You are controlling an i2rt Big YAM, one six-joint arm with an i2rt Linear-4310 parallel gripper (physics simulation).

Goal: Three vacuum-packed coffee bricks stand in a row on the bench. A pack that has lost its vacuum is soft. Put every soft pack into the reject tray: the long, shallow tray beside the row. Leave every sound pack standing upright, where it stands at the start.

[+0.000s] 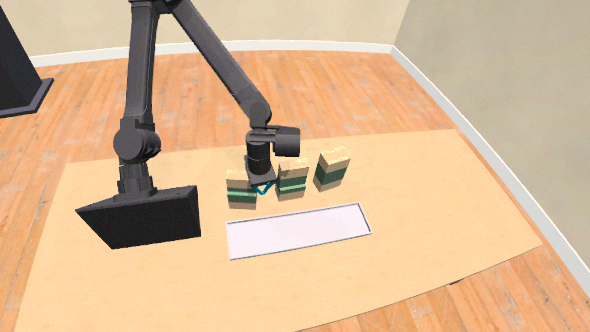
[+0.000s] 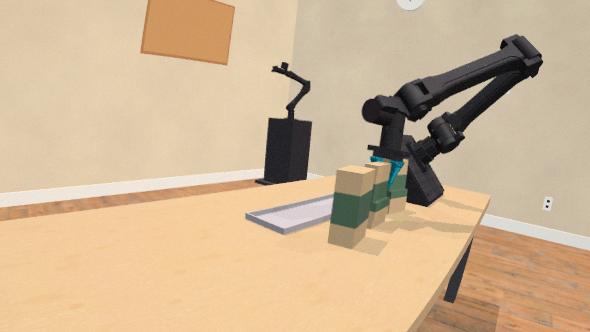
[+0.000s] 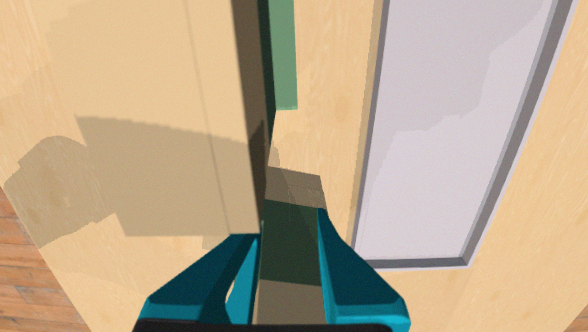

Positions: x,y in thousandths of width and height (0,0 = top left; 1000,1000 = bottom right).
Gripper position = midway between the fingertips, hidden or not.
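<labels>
Gripper visible in image 1 (443,571), image 2 (648,565) and image 3 (491,655).
</labels>
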